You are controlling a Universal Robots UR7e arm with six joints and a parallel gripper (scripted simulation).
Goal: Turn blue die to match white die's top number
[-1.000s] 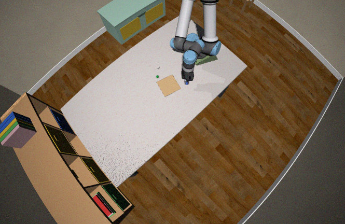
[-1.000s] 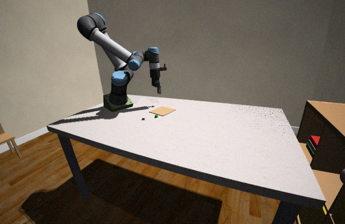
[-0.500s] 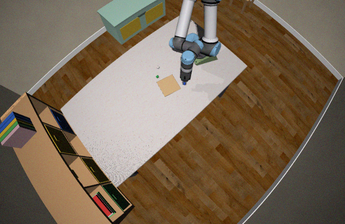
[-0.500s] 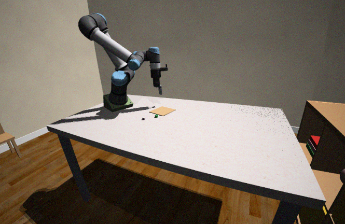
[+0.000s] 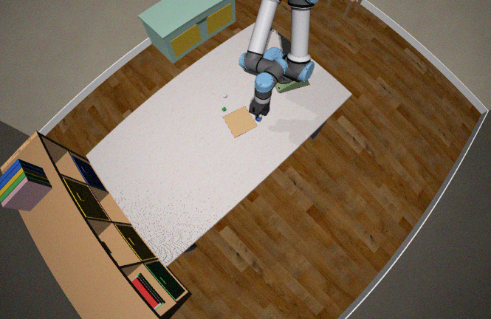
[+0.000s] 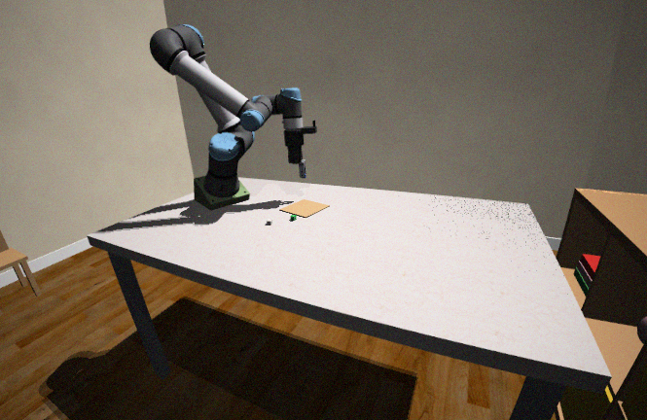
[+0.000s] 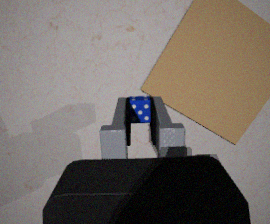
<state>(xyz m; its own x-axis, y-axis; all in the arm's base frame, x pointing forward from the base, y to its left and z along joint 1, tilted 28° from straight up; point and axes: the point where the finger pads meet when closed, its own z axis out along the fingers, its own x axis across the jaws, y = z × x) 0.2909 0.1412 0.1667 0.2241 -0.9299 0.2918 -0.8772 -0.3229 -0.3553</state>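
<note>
The tan mat lies 40 mm ahead of my hand, 90 mm to the right of it and 120 mm below it. From my hand the other things lie so: green die 50 mm ahead, 210 mm to the right, 110 mm below; blue die 10 mm below; white die 10 mm behind, 260 mm to the right, 110 mm below.
</note>
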